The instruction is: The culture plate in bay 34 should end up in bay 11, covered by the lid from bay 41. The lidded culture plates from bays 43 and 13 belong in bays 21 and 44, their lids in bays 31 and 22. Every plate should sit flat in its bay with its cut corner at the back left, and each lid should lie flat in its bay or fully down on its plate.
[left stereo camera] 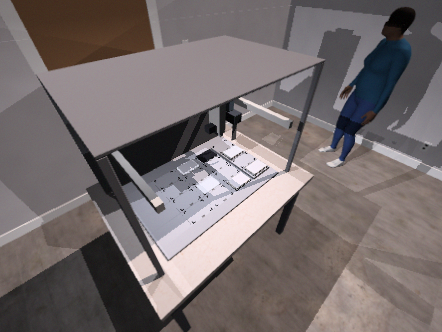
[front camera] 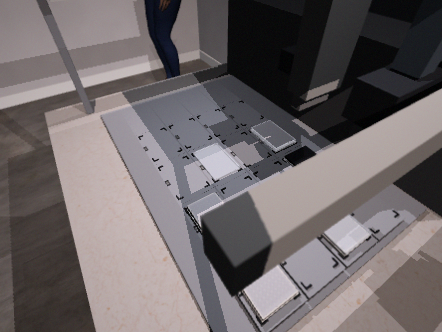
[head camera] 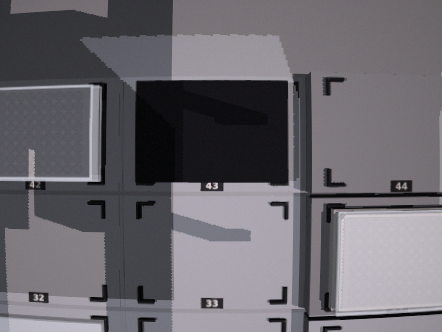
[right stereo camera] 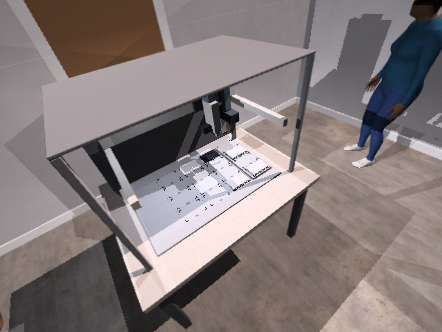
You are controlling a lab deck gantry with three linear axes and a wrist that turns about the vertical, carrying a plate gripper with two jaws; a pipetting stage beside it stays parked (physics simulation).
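Pixels of known places: gripper, fingertip midpoint: (left stereo camera: 228, 136) (right stereo camera: 229, 135); robot's base, link origin: (left stereo camera: 193, 222) (front camera: 139, 137) (right stereo camera: 186, 221).
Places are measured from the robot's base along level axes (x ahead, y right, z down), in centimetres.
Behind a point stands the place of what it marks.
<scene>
Bay 43 holds a black block-like thing (front camera: 299, 155) {x 35.1, y -35.9, z -1.7 cm} (head camera: 220, 145) {x 39.9, y -35.2, z -1.7 cm} (left stereo camera: 206, 156) {x 38.5, y -35.5, z -1.7 cm} (right stereo camera: 210, 156) {x 39.2, y -34.9, z -1.7 cm}; whether it is a lidded plate is unclear. The white plate in bay 34 (front camera: 348, 234) {x 59.4, y -25.4, z -3.1 cm} (head camera: 392, 260) {x 53.8, y -25.9, z -3.1 cm} (left stereo camera: 232, 151) {x 54.8, y -25.8, z -3.1 cm} (right stereo camera: 239, 151) {x 56.9, y -23.6, z -3.1 cm} sits inside its corner marks. Bay 44 (head camera: 380, 135) {x 53.7, y -36.2, z -1.4 cm} shows bare. The plate in bay 13 (front camera: 204, 204) {x 35.1, y -4.1, z -1.4 cm} (left stereo camera: 240, 180) {x 39.6, y -3.4, z -1.4 cm} is partly hidden by a beam. A flat white lid-like piece (front camera: 217, 161) {x 23.7, y -15.0, z -0.8 cm} (left stereo camera: 208, 184) {x 22.9, y -14.9, z -0.8 cm} (right stereo camera: 206, 185) {x 22.2, y -14.2, z -0.8 cm} lies in bay 22. My gripper (left stereo camera: 234, 138) {x 53.0, y -29.0, z -15.6 cm} (right stereo camera: 233, 138) {x 53.0, y -29.0, z -15.6 cm} hangs raised above the deck's back right, apparently open, with no plate or lid visible at it; its second jaw is hidden.
A clear-rimmed plate (front camera: 273, 135) {x 23.8, y -35.9, z -1.4 cm} (head camera: 45, 132) {x 24.8, y -36.4, z -1.4 cm} (left stereo camera: 187, 167) {x 21.9, y -35.5, z -1.5 cm} stands in bay 42. Another white plate (front camera: 270, 292) {x 59.2, y -4.0, z -2.9 cm} (left stereo camera: 256, 167) {x 54.9, y -3.4, z -2.9 cm} (right stereo camera: 259, 168) {x 55.4, y -1.8, z -2.9 cm} stands at the front of the rightmost column. A thick beam (front camera: 320, 185) {x 62.4, y 2.1, z -40.0 cm} crosses the front view. The pipetting stage (front camera: 332, 45) stands at the back.
</scene>
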